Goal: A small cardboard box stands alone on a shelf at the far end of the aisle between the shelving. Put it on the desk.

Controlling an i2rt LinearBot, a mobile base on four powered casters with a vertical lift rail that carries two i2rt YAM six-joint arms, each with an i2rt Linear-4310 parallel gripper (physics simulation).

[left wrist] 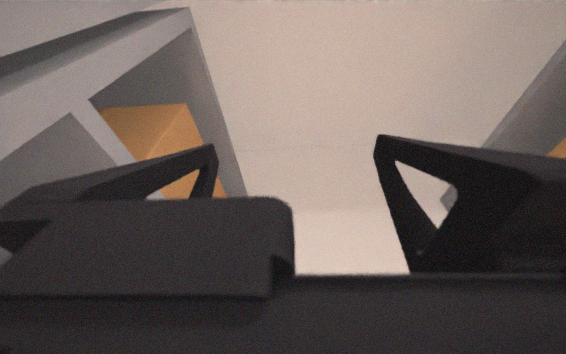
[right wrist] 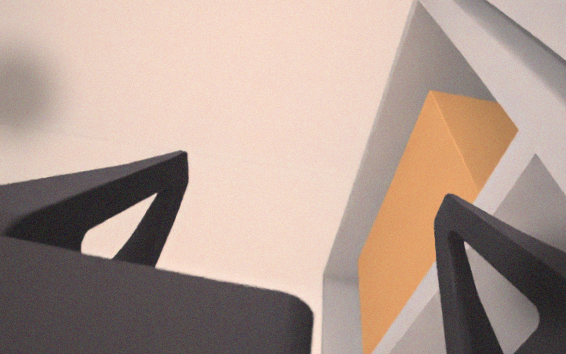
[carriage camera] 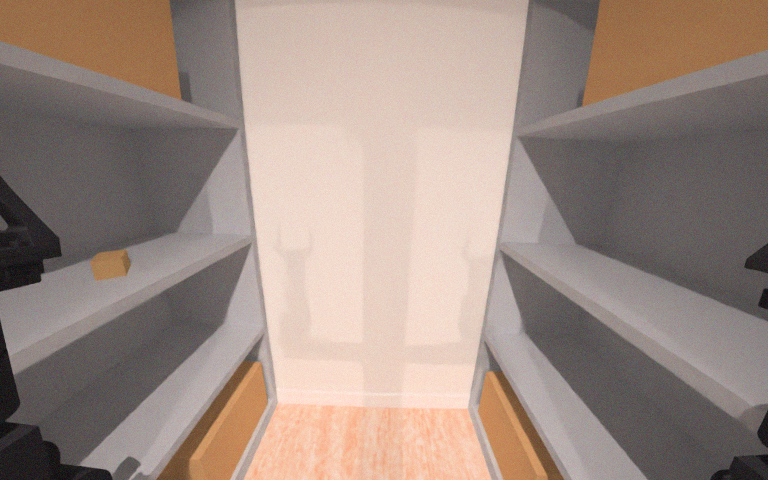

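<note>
The small cardboard box (carriage camera: 111,264) stands alone on the middle shelf board (carriage camera: 186,249) of the left shelving in the carriage view, near the board's front edge. My left gripper (left wrist: 293,148) is open and empty in the left wrist view, with the wall beyond its fingers. In the carriage view part of the left arm shows at the left edge, to the left of the small box. My right gripper (right wrist: 312,186) is open and empty in the right wrist view, with wall and shelving beyond. The small box does not show in either wrist view. The desk does not show.
Shelving stands on both sides of the aisle, ending at a pale wall (carriage camera: 385,198). Large cardboard boxes (carriage camera: 90,45) (carriage camera: 679,45) stand on the upper shelves, and more (carriage camera: 226,424) (carriage camera: 512,424) stand at the bottom. The right middle shelf board (carriage camera: 651,294) runs along the right side.
</note>
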